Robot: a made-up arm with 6 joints.
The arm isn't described. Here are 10 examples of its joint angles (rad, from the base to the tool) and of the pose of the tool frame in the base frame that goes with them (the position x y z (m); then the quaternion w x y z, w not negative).
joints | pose
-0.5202 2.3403 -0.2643 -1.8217 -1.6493 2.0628 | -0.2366 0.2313 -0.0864 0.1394 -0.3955 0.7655 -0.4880
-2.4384 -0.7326 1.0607 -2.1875 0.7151 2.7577 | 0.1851 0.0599 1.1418 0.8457 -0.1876 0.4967 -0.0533
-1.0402 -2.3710 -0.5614 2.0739 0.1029 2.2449 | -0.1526 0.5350 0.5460 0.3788 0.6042 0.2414 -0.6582
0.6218 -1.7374 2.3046 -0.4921 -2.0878 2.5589 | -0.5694 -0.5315 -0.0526 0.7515 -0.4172 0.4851 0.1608
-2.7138 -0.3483 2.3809 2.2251 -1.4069 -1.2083 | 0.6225 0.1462 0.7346 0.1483 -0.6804 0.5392 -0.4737
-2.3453 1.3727 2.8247 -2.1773 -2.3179 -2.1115 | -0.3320 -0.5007 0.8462 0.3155 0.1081 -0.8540 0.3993
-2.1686 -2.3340 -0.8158 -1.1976 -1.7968 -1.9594 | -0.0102 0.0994 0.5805 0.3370 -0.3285 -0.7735 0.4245
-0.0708 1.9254 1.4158 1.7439 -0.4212 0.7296 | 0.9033 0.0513 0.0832 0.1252 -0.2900 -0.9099 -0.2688
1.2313 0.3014 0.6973 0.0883 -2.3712 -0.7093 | 0.3899 0.5278 0.8723 0.0299 -0.7320 -0.2932 -0.6142
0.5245 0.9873 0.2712 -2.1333 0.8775 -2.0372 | 0.4580 0.4221 0.0445 0.3548 -0.3451 -0.8495 -0.1828
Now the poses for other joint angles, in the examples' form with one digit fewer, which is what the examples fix.
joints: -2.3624 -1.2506 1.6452 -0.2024 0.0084 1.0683
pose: 0.453 0.741 0.587 0.258 -0.297 0.852 -0.344
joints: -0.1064 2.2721 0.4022 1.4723 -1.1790 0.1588
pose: 0.311 -0.013 -0.520 0.286 -0.753 -0.593 0.001
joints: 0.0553 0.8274 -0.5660 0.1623 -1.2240 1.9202
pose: 0.431 -0.115 0.022 0.795 -0.539 -0.273 -0.060
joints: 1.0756 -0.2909 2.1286 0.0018 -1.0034 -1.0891
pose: -0.049 -0.479 1.039 0.621 0.277 0.623 -0.386
